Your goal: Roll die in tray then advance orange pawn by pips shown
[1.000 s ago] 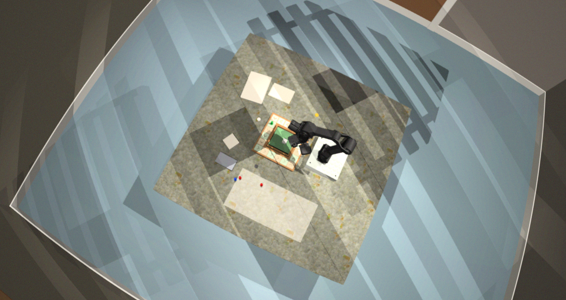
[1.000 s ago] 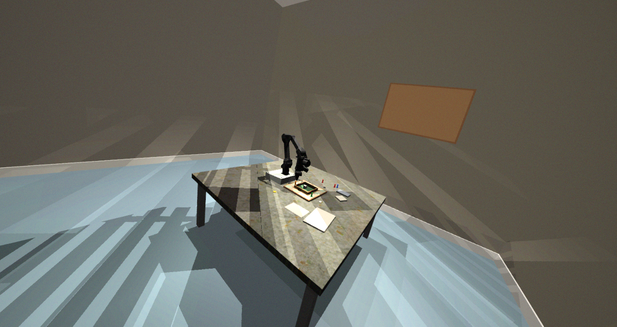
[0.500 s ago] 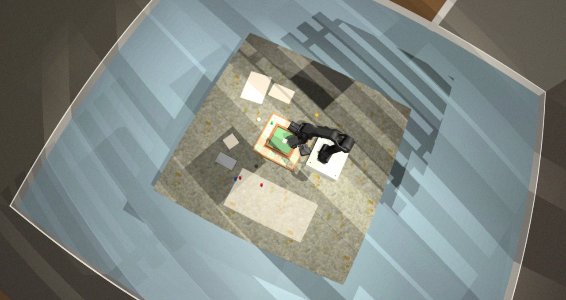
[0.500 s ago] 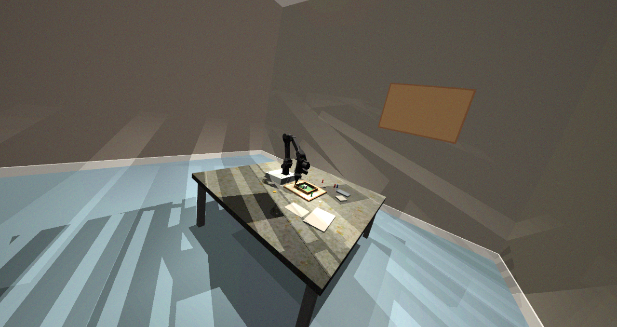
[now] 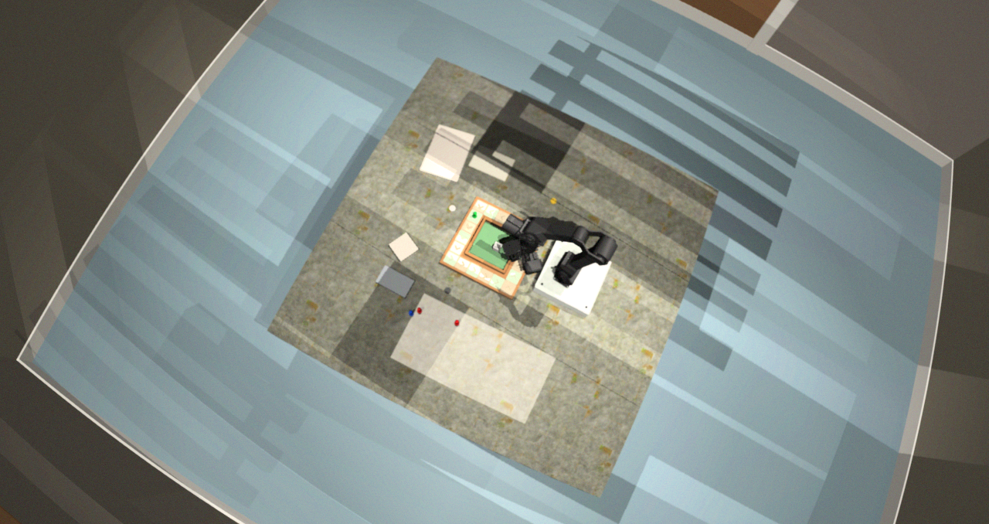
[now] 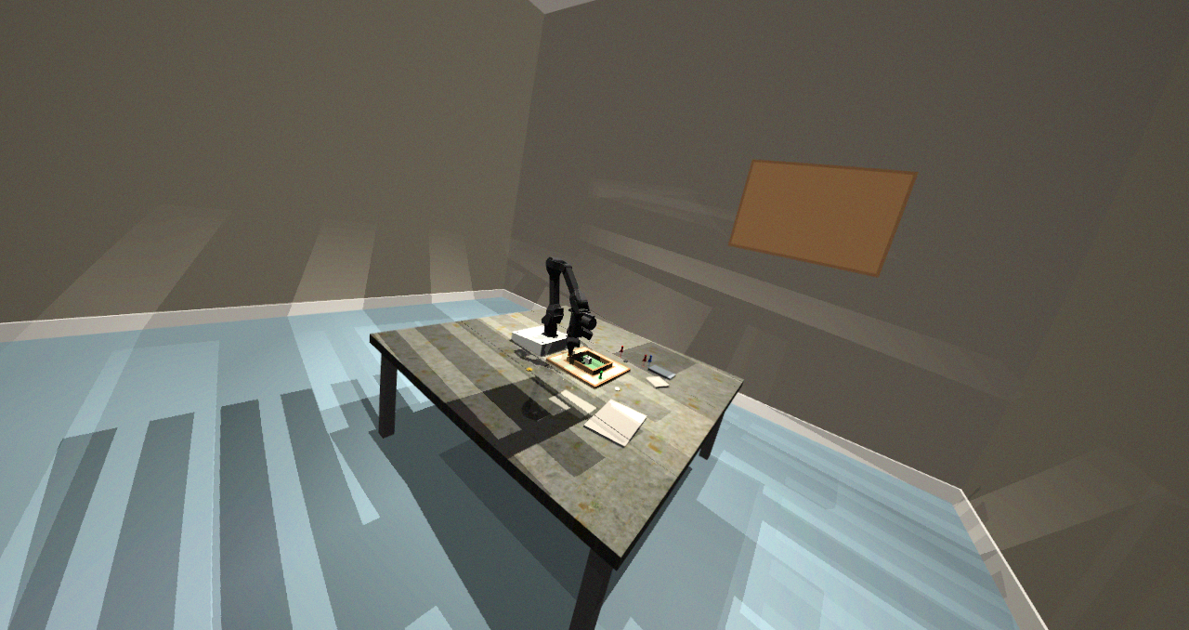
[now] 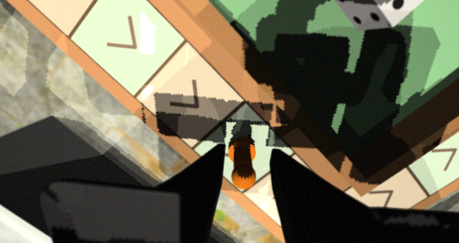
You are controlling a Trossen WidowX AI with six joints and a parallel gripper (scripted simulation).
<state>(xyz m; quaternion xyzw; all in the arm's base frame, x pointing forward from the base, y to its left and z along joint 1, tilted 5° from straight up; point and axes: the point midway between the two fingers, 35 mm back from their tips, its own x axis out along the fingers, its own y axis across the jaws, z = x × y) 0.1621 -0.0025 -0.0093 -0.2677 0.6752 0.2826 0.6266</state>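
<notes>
Right now the green pawn is 220 mm ahead of my gripper tip and 30 mm to the right of it. Also, from my gripper tip: orange pawn (right at my gripper tip); dark disc (160 mm ahead, 250 mm to the left, 20 mm below); white disc (310 mm ahead, 20 mm to the right, 20 mm below).
</notes>
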